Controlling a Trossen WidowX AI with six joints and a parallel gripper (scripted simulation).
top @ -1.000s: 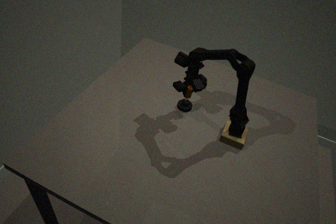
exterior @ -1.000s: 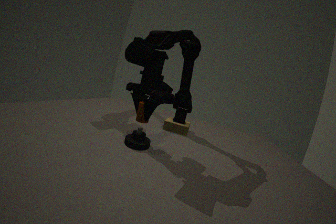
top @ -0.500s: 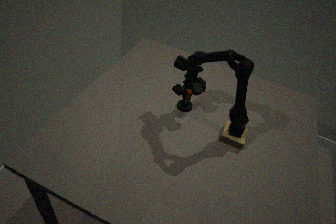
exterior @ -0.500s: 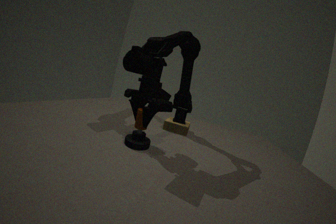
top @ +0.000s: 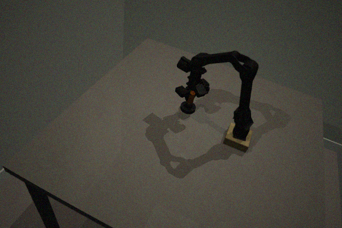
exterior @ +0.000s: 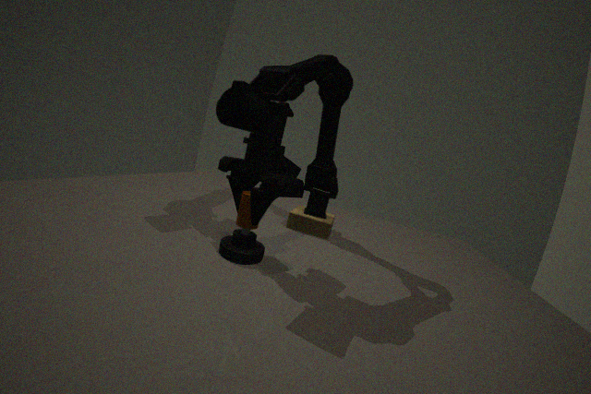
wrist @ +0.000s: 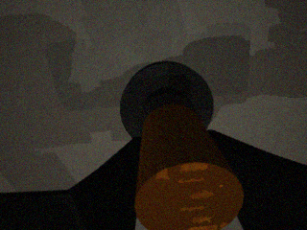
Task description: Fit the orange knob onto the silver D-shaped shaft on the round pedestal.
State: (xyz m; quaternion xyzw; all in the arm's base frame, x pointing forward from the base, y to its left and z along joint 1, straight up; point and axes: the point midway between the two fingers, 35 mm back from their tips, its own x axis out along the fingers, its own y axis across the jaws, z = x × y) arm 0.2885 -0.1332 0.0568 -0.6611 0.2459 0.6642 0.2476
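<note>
Right now my gripper tip is 40 mm above the round black pedestal. From my gripper tip the other things lie so: orange knob 30 mm above.
</note>
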